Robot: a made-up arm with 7 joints.
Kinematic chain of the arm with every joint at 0, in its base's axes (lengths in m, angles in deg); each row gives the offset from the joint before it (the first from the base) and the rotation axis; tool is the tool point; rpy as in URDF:
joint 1: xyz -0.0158 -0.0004 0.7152 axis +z
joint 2: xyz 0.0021 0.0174 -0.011 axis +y
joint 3: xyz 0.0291 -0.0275 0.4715 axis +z
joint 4: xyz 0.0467 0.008 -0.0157 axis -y
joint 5: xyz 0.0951 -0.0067 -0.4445 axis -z
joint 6: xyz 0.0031 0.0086 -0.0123 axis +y
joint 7: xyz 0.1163 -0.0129 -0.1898 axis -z
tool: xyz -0.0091 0.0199 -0.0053 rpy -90 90 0
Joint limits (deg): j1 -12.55..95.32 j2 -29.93..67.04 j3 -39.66..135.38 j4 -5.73..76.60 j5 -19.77..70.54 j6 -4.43..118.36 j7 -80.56..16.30
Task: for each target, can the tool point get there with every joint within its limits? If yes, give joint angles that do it. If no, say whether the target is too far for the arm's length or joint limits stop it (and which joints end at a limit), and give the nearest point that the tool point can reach.
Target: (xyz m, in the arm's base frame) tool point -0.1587 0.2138 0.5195
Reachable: yes | joints 56.03 6.22 58.87 15.90 28.46 51.59 2.21
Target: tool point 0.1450 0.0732 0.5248
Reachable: yes | joints 4.61 1.90 -16.36 3.39 61.56 61.64 -69.02
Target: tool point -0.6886 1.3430 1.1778
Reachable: no: too far | nearest point -0.3982 0.7850 0.9804 | short by 0.659 m
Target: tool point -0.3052 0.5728 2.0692
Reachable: no: too far | nearest point -0.1890 0.3635 1.5300 | short by 0.590 m
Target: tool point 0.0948 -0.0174 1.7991
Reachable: no: joint limits stop it (at a limit: joint 2, joint 4, joint 6, joint 7) | nearest point 0.3713 -0.0599 1.5376 | short by 0.383 m
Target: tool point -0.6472 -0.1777 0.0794
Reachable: no: joint limits stop it (at a limit: joint 1, joint 2, joint 7) | nearest point -0.4318 0.0582 0.3660 | short by 0.429 m
